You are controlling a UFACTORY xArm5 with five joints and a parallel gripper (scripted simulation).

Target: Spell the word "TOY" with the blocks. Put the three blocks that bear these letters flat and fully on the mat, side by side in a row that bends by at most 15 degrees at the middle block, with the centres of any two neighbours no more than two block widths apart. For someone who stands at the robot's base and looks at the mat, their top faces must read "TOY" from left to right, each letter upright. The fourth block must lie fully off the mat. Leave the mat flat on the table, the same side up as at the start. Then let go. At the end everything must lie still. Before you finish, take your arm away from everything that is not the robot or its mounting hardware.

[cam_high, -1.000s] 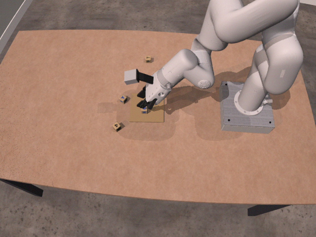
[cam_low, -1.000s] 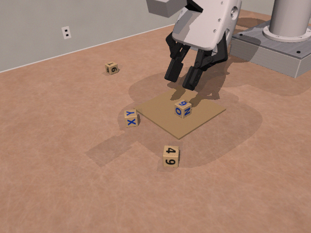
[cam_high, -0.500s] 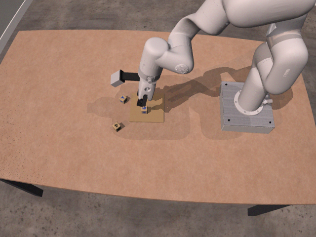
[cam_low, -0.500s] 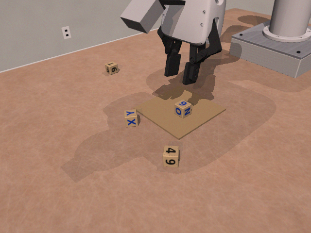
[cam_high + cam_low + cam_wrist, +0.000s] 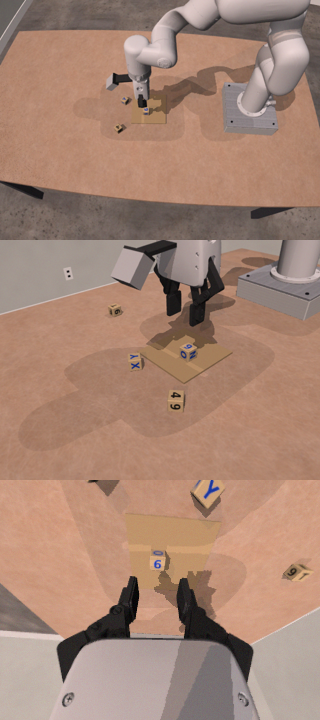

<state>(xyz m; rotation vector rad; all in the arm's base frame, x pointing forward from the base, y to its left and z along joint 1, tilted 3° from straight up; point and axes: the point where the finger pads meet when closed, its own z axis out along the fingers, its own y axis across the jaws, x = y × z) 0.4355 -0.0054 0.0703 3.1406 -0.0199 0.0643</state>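
My gripper is now 10 cm above the O block and 1 cm past it. Also, from my hand: tan mat (11 cm below, 2 cm to the right, 2 cm behind); then T block (28 cm to the right, 10 cm below, 3 cm behind).
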